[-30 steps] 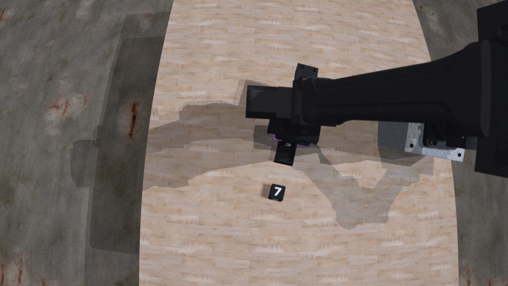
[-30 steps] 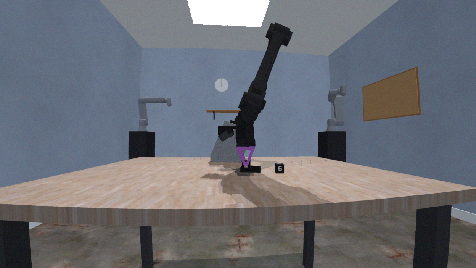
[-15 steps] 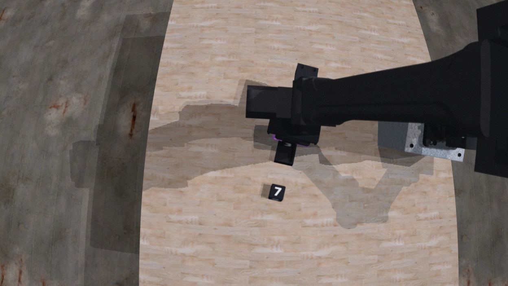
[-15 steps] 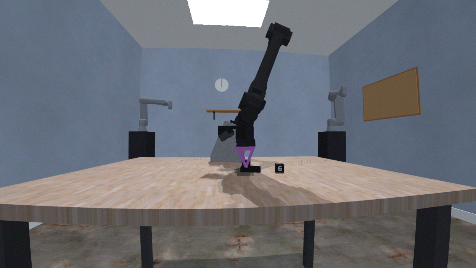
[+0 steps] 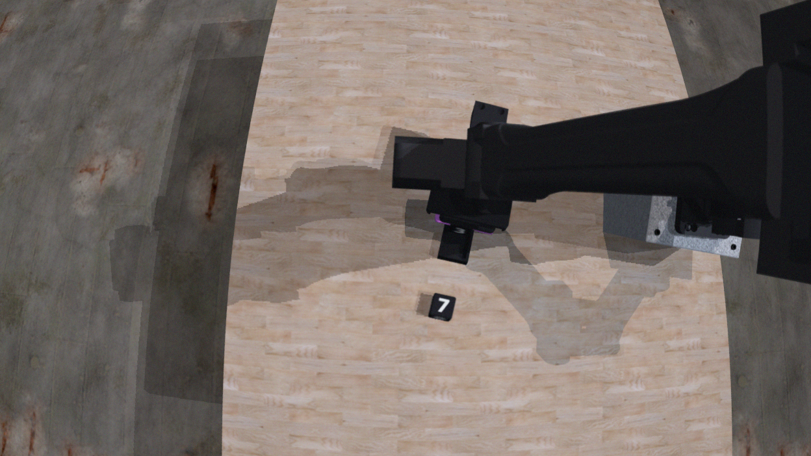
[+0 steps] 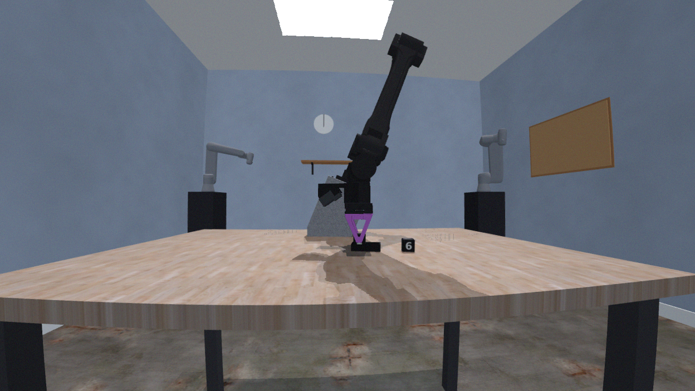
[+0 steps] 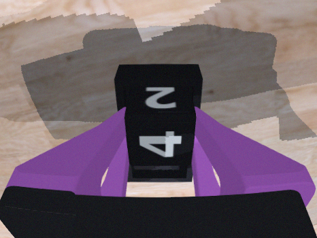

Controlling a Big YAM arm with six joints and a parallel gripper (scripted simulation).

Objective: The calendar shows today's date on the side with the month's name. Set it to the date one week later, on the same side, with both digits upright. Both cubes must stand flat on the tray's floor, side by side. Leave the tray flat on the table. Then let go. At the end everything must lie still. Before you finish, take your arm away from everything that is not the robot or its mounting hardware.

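The black tray lies 20 mm to the left of my hand and 20 mm below it. From my hand the other things lie so: black cube (20 mm ahead, 120 mm to the left, 10 mm below).
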